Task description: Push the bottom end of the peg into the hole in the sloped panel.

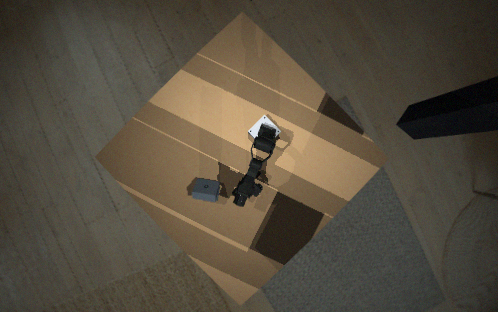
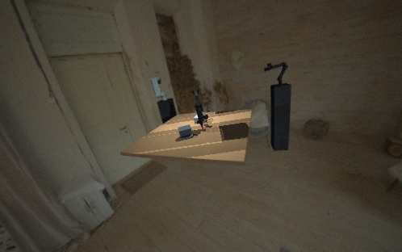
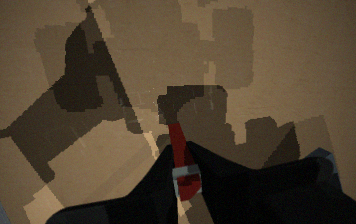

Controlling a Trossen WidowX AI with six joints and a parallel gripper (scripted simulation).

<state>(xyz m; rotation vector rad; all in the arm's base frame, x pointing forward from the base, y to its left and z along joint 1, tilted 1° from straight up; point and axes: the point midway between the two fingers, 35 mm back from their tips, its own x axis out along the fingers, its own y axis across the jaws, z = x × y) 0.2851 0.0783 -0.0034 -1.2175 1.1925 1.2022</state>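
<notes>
Now: the sloped panel 17 cm ahead of my gripper tip, 15 cm to the right of it and 3 cm above it. From my gripper tip the other things lie so: red peg (2 cm above).
</notes>
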